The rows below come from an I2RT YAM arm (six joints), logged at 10 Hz.
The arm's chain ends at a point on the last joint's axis. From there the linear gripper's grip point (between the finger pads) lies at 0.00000 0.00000 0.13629 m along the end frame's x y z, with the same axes.
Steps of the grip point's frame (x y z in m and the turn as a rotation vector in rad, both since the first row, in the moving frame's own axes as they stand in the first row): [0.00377 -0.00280 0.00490 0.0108 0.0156 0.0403]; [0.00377 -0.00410 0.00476 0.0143 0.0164 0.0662]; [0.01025 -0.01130 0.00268 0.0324 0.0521 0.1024]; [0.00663 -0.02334 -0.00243 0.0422 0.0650 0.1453]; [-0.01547 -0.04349 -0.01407 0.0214 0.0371 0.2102]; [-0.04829 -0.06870 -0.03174 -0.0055 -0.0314 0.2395]
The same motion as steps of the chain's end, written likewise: [0.00161 -0.00137 0.00492 0.0108 0.0156 0.0403]; [0.00147 -0.00223 0.00479 0.0143 0.0164 0.0662]; [0.00294 -0.00726 0.00294 0.0324 0.0521 0.1024]; [-0.00261 -0.01826 -0.00202 0.0422 0.0650 0.1453]; [-0.02079 -0.04113 -0.01395 0.0214 0.0371 0.2102]; [-0.04396 -0.06893 -0.03167 -0.0055 -0.0314 0.2395]
